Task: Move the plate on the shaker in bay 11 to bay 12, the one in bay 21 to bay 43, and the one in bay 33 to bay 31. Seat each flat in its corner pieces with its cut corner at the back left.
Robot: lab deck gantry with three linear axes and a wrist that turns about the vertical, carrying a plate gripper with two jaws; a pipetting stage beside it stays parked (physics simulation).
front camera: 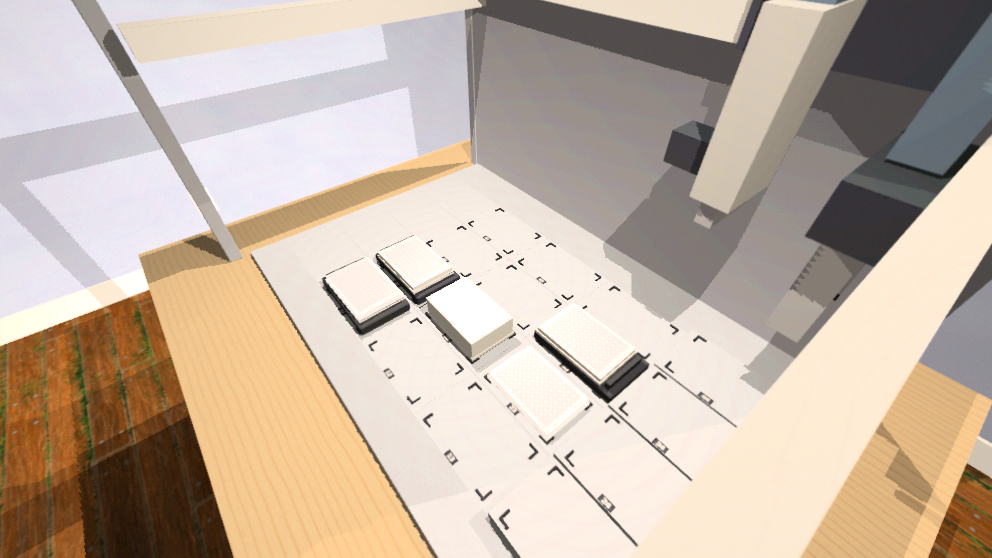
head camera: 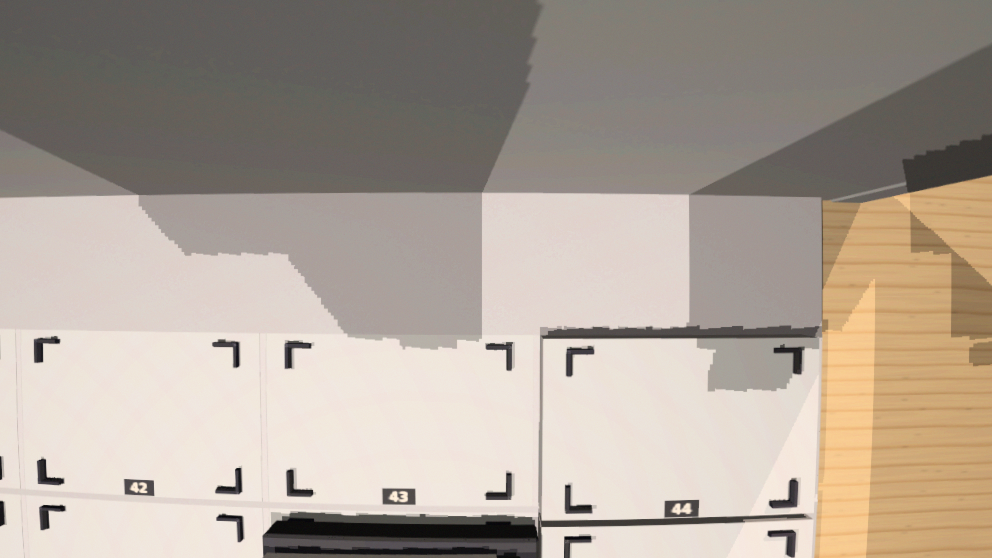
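Where they show: gripper, fingertip midpoint: (front camera: 802,310); robot's base, origin of the base link: (front camera: 328,290).
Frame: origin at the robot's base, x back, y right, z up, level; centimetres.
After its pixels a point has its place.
In the front view, one plate (front camera: 365,290) @(x -8.1, y -4.0, z 3.6 cm) lies on the dark shaker (front camera: 385,317) @(x -13.8, y -4.3, z 1.5 cm) in bay 11. Another plate (front camera: 416,262) @(x -7.4, y -14.5, z 3.7 cm) lies on a dark base in bay 21. A third plate (front camera: 586,340) @(x -39.2, y -25.0, z 3.7 cm) lies on a dark module (front camera: 626,376) @(x -46.6, y -25.8, z 1.9 cm) (head camera: 400,534) @(x -39.6, y -30.4, z 1.5 cm) in bay 33. The cut corners are too small to make out. Bay 12 (front camera: 414,357) @(x -22.8, y -4.2, z 0.0 cm), bay 31 (front camera: 463,248) @(x -5.9, y -26.0, z 0.0 cm) and bay 43 (head camera: 398,416) @(x -39.2, y -36.7, z 0.0 cm) hold no plate. My gripper (front camera: 813,297) @(x -57.9, y -40.3, z 15.8 cm) hangs high at the right of the front view, away from the plates; its jaws are not clear enough to judge.
A tall white block (front camera: 470,315) @(x -24.4, y -14.2, z 4.2 cm) stands in bay 22. Another plate (front camera: 539,390) @(x -40.0, y -14.6, z 1.4 cm) lies in bay 23, in front of the bay 33 module. The white pipetting column (front camera: 749,111) @(x -45.5, y -32.7, z 38.2 cm) hangs high near the back wall. A pale gantry beam (front camera: 832,388) @(x -62.0, y -4.8, z 40.0 cm) crosses the right of the front view.
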